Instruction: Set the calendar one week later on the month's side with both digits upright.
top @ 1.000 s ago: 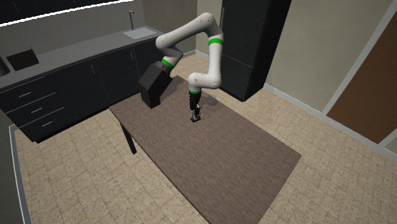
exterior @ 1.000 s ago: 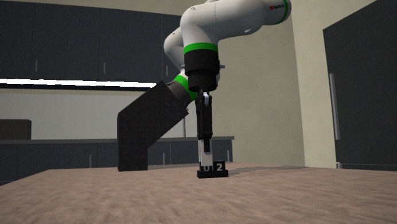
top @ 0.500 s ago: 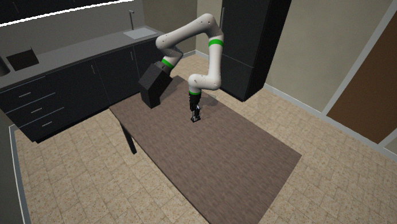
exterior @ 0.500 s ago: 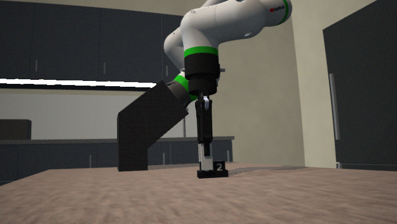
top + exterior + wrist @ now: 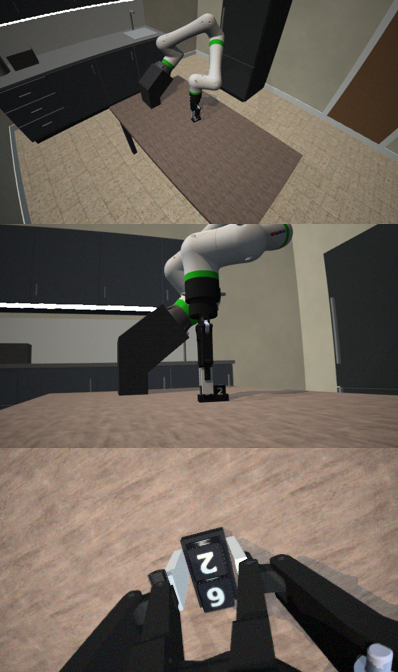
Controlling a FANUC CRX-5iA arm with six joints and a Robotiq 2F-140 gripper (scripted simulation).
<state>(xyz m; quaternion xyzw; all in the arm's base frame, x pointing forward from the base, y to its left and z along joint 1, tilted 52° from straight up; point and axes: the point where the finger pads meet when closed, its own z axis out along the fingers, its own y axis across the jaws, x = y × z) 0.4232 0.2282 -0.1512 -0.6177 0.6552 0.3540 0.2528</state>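
The cube lies 30 mm below my hand. Also, from my hand: black tray 40 mm below, 20 mm to the left.
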